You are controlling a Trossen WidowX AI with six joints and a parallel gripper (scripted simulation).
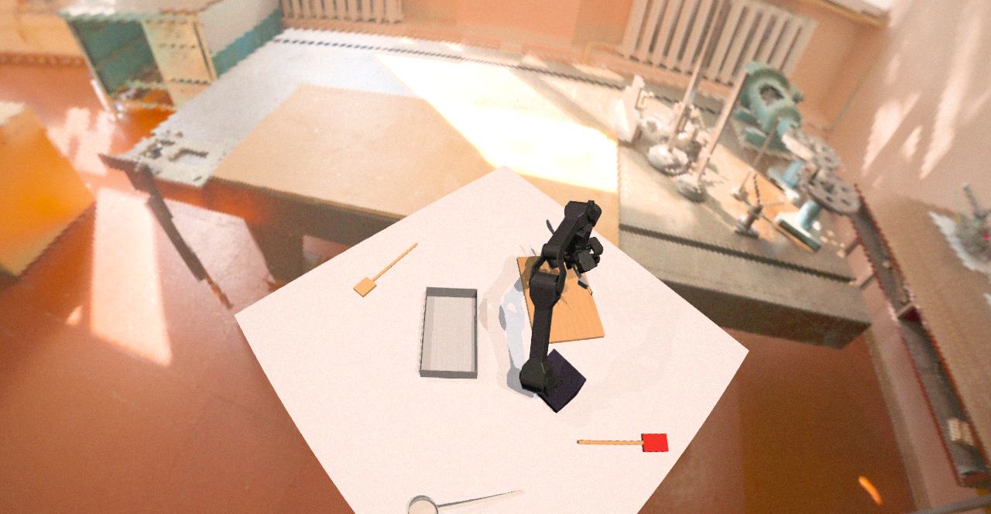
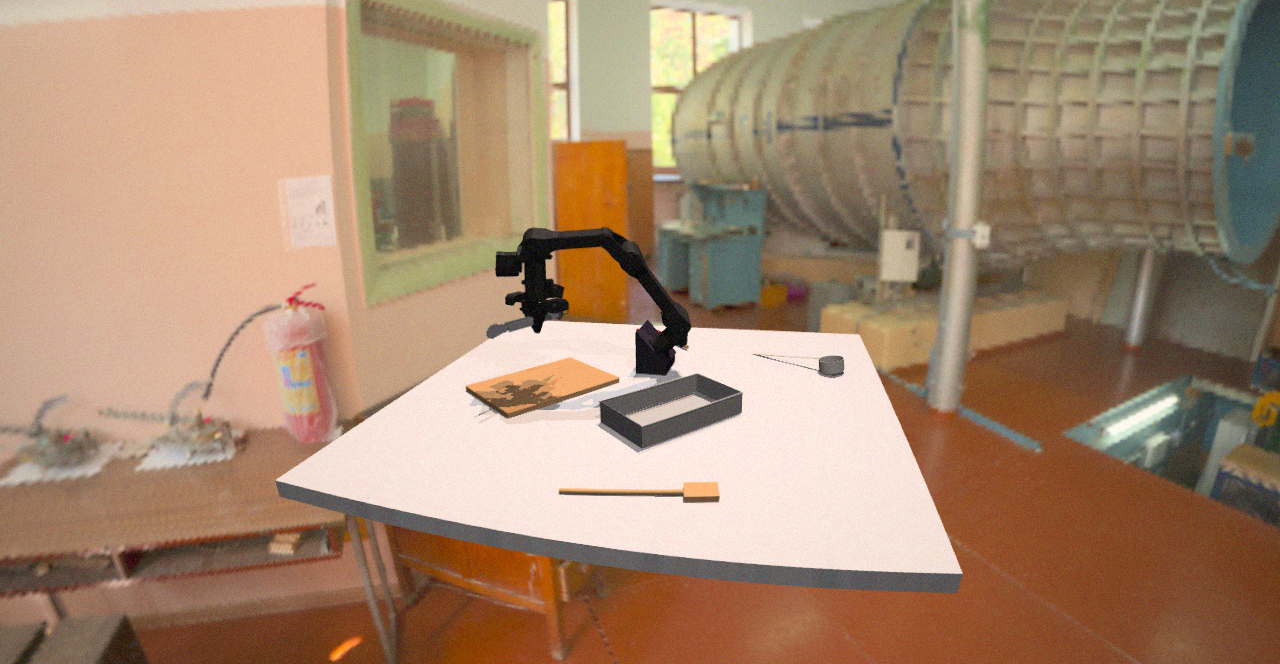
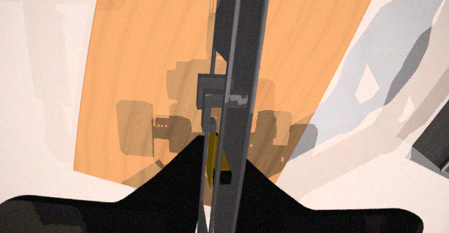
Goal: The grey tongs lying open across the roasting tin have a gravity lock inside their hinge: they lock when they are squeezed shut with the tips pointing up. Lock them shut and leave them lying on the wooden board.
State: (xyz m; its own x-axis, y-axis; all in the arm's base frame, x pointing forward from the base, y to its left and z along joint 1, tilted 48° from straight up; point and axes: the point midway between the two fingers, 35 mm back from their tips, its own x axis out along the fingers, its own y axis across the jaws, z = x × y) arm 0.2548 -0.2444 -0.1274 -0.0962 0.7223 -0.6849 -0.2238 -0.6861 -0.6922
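Right now the yellow piece is 2 cm behind my gripper tip and 4 cm above it. The rest, counted from my gripper tip: wooden board 15 cm below; roasting tin 7 cm ahead, 40 cm to the left, 13 cm below.
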